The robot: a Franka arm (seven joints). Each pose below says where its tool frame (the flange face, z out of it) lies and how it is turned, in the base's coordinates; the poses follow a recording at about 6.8 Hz.
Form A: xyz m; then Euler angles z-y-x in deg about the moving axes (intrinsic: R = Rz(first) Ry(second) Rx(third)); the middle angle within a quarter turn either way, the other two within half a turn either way.
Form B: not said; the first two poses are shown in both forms.
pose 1, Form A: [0.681 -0.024 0.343 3.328 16.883 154.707]
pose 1, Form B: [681 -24 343 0.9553 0.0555 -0.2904 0.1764 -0.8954 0.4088]
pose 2, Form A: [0.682 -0.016 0.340 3.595 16.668 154.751]
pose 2, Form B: [682 -16 340 0.9561 0.0601 -0.2868 0.1788 -0.8950 0.4086]
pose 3, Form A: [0.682 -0.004 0.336 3.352 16.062 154.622]
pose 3, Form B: [682 -4 336 0.9593 0.0562 -0.2767 0.1712 -0.8950 0.4119]
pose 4, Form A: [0.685 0.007 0.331 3.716 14.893 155.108]
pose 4, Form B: [685 7 331 0.9644 0.0626 -0.2570 0.1667 -0.8982 0.4068]
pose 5, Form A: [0.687 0.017 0.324 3.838 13.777 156.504]
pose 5, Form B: [687 17 324 0.9691 0.0650 -0.2381 0.1561 -0.9087 0.3872]
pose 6, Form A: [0.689 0.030 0.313 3.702 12.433 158.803]
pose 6, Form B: [689 30 313 0.9745 0.0631 -0.2153 0.1379 -0.9254 0.3531]
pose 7, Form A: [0.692 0.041 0.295 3.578 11.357 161.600]
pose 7, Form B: [692 41 295 0.9785 0.0612 -0.1969 0.1213 -0.9431 0.3095]
